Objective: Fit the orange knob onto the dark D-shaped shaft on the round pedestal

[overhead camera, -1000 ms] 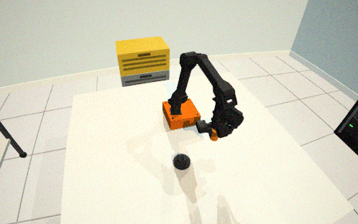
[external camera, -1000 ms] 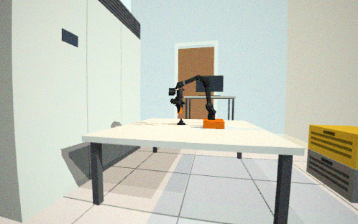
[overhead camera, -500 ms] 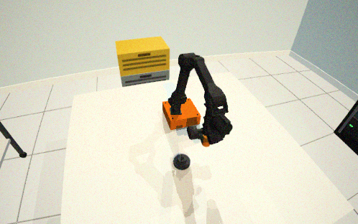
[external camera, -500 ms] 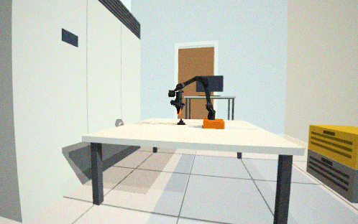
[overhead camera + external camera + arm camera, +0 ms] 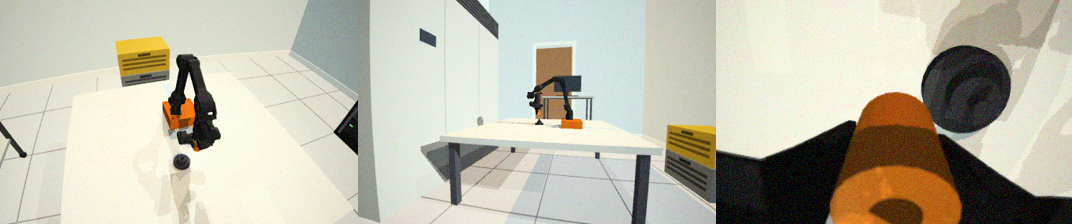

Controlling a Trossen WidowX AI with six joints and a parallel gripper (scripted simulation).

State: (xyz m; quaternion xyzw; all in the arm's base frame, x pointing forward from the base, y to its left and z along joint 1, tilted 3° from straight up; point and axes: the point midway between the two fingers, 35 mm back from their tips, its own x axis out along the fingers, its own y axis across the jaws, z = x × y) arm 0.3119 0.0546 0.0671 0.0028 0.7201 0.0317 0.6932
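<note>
The round pedestal lies 70 mm to the right of my gripper tip and 80 mm below it. The rest, counted from my gripper tip: orange knob: 20 mm above.
</note>
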